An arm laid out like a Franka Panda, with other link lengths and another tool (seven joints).
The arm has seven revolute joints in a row. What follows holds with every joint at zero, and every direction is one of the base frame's.
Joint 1 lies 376.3 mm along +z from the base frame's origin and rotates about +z.
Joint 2 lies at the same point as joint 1 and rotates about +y.
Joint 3 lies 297 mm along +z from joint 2 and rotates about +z.
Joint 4 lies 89.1 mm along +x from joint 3 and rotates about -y.
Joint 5 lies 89.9 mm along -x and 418.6 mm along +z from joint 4 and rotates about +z.
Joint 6 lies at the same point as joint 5 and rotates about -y.
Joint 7 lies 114.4 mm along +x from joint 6 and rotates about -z.
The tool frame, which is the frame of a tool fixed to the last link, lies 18 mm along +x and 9 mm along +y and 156.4 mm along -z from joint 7; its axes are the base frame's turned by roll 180, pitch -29.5 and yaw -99.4 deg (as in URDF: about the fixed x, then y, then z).
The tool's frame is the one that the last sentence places.
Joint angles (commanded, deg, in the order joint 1, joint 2, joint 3, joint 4, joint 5, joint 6, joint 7), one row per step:
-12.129, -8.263, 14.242, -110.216, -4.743, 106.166, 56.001
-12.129, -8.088, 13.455, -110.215, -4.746, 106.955, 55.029
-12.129, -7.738, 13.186, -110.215, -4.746, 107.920, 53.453
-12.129, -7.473, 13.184, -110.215, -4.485, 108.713, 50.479
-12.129, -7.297, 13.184, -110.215, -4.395, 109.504, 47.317
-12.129, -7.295, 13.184, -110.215, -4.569, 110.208, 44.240
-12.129, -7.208, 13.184, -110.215, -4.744, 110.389, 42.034
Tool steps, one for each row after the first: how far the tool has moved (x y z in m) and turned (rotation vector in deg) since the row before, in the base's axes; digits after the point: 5 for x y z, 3 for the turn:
0.00262, -0.00821, 0.00036, 0.102, -0.529, 0.275
0.00359, -0.00234, -0.00124, 0.005, -0.452, 1.402
0.00308, 0.00155, -0.00096, 0.045, -0.215, 2.969
0.00280, 0.00138, 0.00006, -0.191, -0.296, 3.190
0.00205, 0.00098, 0.00181, -0.514, -0.391, 3.153
0.00088, 0.00046, -0.00046, -0.426, 0.130, 2.236

